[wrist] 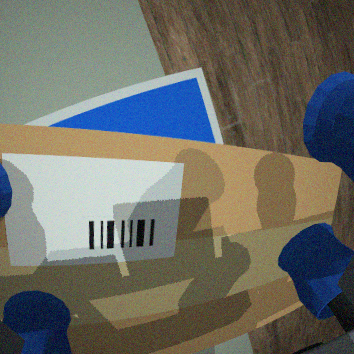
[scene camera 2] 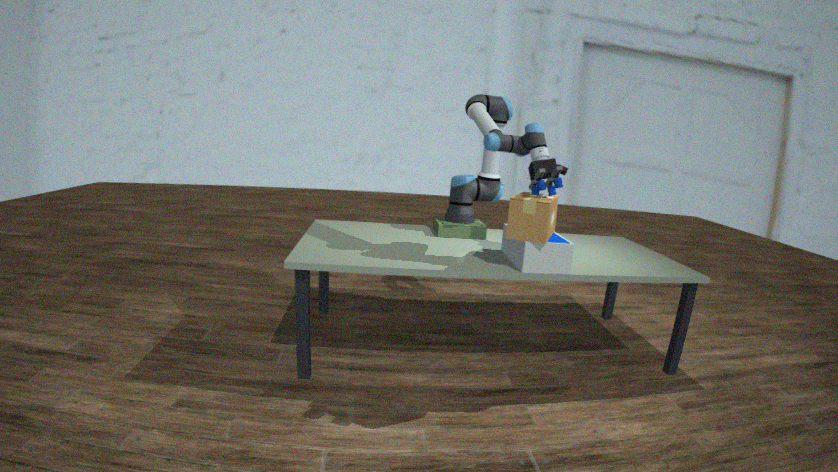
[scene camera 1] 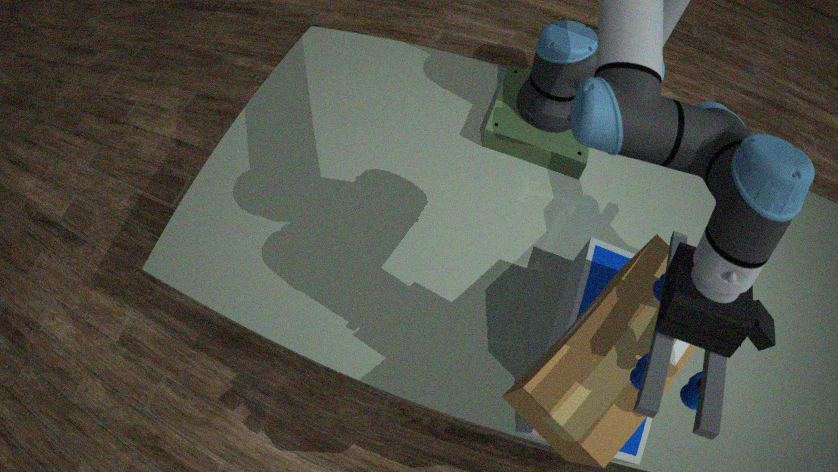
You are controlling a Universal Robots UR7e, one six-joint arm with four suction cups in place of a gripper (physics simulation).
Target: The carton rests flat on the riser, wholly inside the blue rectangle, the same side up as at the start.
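Pixels of known places: hand at its tool point: (wrist: 169, 229) (scene camera 2: 547, 191) (scene camera 1: 676, 344); arm's base at its link origin: (scene camera 2: 459, 220) (scene camera 1: 547, 108).
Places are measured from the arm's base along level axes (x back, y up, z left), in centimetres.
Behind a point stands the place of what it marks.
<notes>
The brown carton (scene camera 1: 588, 361) {x -60.5, y 20.9, z 3.6 cm} (scene camera 2: 531, 218) {x -70.1, y 14.3, z 2.5 cm} (wrist: 246, 182) {x -62.9, y 20.9, z 13.4 cm} lies on the grey riser (scene camera 2: 539, 258) {x -71.3, y -0.6, z 7.4 cm} (scene camera 1: 574, 287) {x -43.6, y 2.3, z 6.5 cm}, label side up. It is turned askew over the blue rectangle (scene camera 1: 603, 274) {x -41.6, y 5.6, z 10.9 cm} (scene camera 2: 557, 239) {x -65.9, y 5.6, z 17.8 cm} (wrist: 147, 112) {x -64.4, y 5.6, z 19.0 cm}. Its left side and near corner reach past the rectangle and over the riser's edge. My gripper (scene camera 1: 668, 346) {x -57.4, y 23.2, z 15.6 cm} (scene camera 2: 545, 186) {x -57.4, y 23.2, z 15.6 cm} (wrist: 172, 221) {x -57.4, y 23.2, z 15.6 cm} hangs close over the carton's right half, its four blue suction cups spread around the label, suction off. I cannot tell whether the cups touch the top.
The riser stands near the front right of the pale green table (scene camera 1: 351, 117) {x -7.0, y -6.4, z -45.7 cm} (scene camera 2: 381, 258) {x -49.6, y -6.4, z -48.1 cm}. The arm's green base plate (scene camera 1: 515, 135) {x -10.5, y 0.0, z -7.1 cm} (scene camera 2: 459, 228) {x -12.0, y -1.6, z -4.0 cm} is at the table's back edge. Wooden floor lies all around.
</notes>
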